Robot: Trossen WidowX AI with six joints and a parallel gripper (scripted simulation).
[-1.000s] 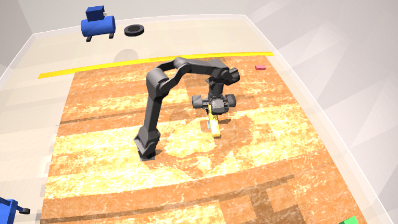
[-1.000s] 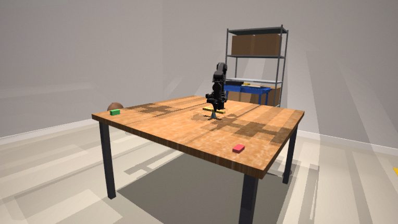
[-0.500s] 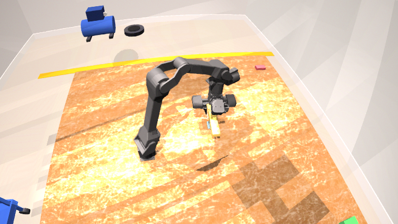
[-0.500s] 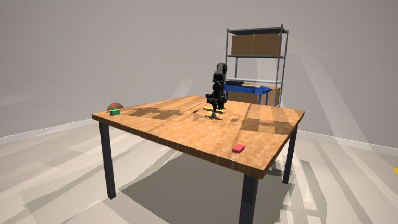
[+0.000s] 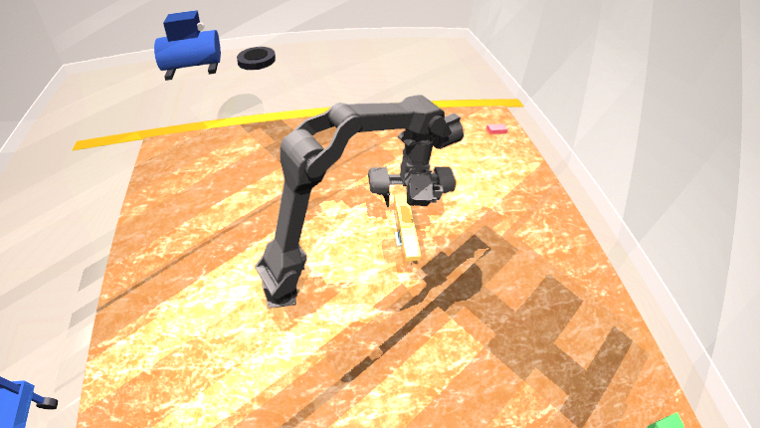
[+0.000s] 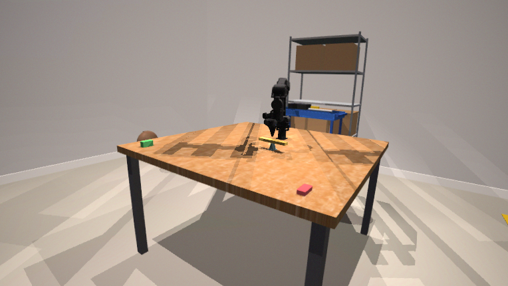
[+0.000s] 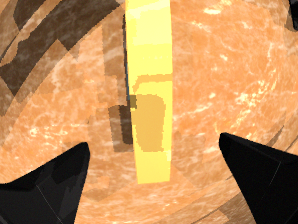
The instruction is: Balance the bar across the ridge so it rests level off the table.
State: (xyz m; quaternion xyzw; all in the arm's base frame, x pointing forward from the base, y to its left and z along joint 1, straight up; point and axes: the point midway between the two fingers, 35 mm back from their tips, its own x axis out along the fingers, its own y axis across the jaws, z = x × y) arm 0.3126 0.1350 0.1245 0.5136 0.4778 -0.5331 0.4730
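Now: gripper tip 40 mm above the bar and 30 mm to the left of it. Also, from my gripper tip: green block (630 mm to the right, 430 mm ahead, 70 mm below); then pink block (430 mm ahead, 370 mm to the left, 80 mm below).
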